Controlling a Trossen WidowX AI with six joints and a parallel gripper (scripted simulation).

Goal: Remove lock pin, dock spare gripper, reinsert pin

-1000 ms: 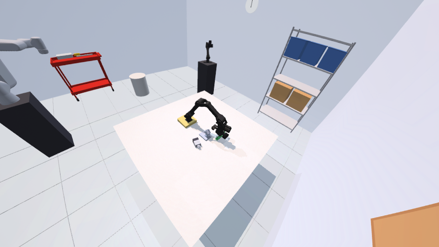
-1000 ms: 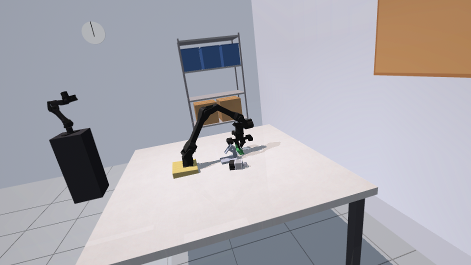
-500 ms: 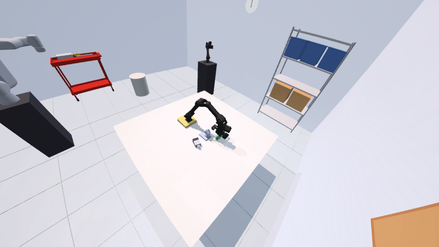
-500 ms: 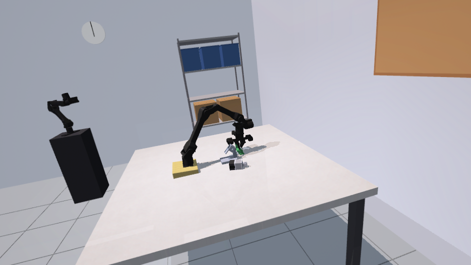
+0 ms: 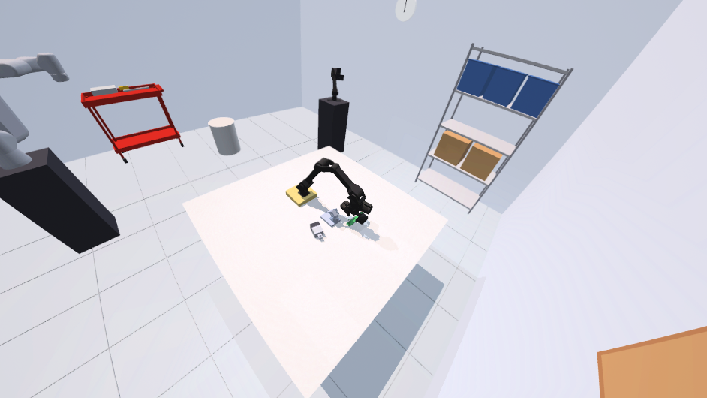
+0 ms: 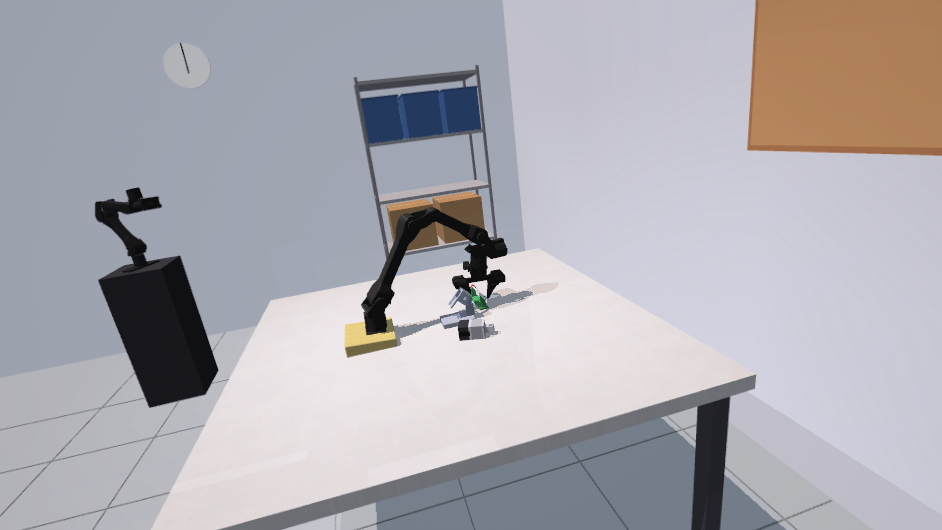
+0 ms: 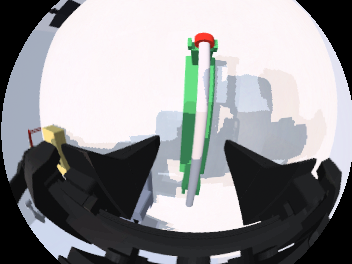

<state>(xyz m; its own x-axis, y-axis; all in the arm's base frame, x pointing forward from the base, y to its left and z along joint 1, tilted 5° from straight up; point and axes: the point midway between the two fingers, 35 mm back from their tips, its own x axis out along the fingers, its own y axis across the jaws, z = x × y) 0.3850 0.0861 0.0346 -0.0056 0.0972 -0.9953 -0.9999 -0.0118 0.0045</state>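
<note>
Right now my gripper tip is 2 cm to the right of the green cradle. The rest, counted from my gripper tip: grey mount 9 cm to the right, 9 cm behind, 3 cm above; then spare gripper 23 cm to the right, 8 cm behind.
</note>
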